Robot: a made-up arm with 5 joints.
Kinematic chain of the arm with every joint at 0, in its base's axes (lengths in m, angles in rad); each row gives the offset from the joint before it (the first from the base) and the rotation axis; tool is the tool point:
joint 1: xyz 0 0 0.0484 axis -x
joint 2: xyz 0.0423 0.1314 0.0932 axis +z
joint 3: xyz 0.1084 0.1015 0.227 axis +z
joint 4: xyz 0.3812 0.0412 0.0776 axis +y
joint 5: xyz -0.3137 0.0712 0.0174 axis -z
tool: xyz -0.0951 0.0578 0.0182
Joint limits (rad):
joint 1: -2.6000..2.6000
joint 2: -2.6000..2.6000
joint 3: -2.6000..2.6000
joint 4: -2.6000..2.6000
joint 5: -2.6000..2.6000
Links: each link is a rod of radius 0.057 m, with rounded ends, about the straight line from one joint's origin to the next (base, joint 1, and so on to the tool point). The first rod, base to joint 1, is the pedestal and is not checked.
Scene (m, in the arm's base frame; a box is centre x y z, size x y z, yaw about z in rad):
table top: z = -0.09
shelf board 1: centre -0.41 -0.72 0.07 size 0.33 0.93 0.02 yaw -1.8
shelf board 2: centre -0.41 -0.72 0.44 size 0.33 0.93 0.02 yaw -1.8
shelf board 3: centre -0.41 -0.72 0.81 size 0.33 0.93 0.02 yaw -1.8
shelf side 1: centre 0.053 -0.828 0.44 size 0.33 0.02 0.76 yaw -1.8
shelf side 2: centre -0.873 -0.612 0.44 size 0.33 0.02 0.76 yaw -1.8
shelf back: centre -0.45 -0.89 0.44 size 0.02 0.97 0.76 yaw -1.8
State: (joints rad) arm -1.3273 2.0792 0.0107 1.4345 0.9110
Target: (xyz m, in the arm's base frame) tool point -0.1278 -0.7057 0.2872
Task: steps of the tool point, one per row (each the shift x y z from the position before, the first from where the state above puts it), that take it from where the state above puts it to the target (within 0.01 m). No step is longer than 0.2 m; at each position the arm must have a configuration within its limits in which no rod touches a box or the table.
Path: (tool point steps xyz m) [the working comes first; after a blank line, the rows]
Joints at the target: -0.9671 2.6000 1.2497 0.9953 0.6267
Straight joint move there: touches shelf board 2.

1: 0.0246 0.0516 -0.0256
2: 0.0489 0.0552 -0.0237
3: 0.0648 0.0643 -0.0219
4: 0.0702 0.0764 -0.0245
5: 0.0882 -0.0863 -0.1218
6: 0.1048 -0.0333 -0.0964
7: -0.0096 -0.0752 0.0199
8: -0.0193 -0.0752 0.0012
9: -0.0231 -0.0725 -0.0211

